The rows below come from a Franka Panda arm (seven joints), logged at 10 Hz.
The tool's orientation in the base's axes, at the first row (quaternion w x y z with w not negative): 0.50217 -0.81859 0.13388 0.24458
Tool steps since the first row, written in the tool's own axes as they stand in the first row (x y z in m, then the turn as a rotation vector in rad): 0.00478 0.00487 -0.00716 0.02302 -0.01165 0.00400; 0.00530 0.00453 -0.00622 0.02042 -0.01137 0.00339; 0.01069 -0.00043 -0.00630 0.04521 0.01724 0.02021; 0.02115 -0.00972 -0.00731 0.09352 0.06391 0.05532; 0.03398 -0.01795 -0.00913 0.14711 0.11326 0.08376; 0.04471 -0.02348 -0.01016 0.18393 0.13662 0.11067
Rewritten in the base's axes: 0.00368 -0.00847 -0.00355 0.02379 0.00952 -0.00500; 0.00402 -0.00746 -0.00392 0.02163 0.00878 -0.00359; 0.01090 -0.00511 -0.00302 0.02479 0.01121 -0.04483; 0.02432 -0.00146 -0.00121 0.03456 0.02219 -0.11918; 0.03947 0.00105 -0.00116 0.04931 0.02616 -0.19588; 0.05137 0.00296 -0.00233 0.06239 0.04028 -0.24337
